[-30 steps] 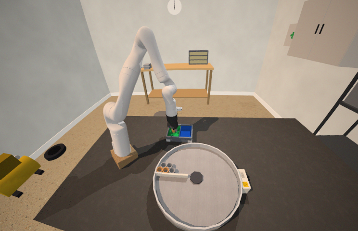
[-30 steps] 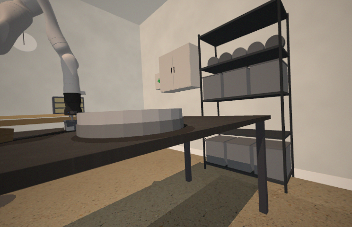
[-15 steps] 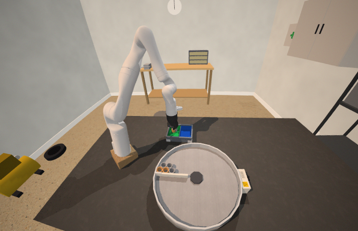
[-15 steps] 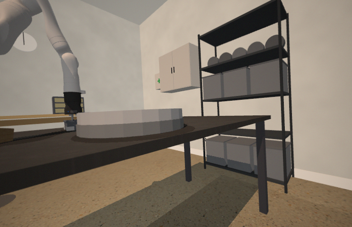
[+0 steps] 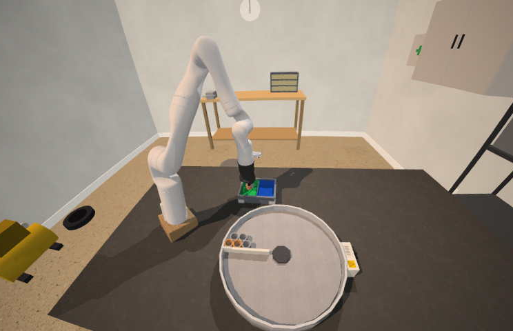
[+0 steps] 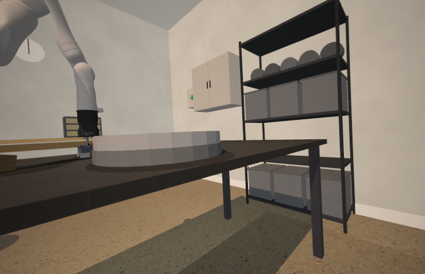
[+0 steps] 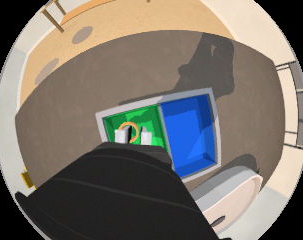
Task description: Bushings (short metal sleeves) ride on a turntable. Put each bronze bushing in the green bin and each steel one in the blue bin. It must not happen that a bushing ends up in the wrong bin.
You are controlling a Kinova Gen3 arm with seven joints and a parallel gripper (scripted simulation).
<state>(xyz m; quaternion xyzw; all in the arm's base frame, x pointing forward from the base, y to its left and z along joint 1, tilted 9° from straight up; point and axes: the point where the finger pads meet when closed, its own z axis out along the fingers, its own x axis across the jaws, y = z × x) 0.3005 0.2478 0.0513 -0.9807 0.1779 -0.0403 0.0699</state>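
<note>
Right now the green bin is 40 mm ahead of my hand, 30 mm to the right of it and 10 mm below it. From my hand the other things lie so: turntable: 390 mm to the right, 150 mm ahead, 10 mm above.
</note>
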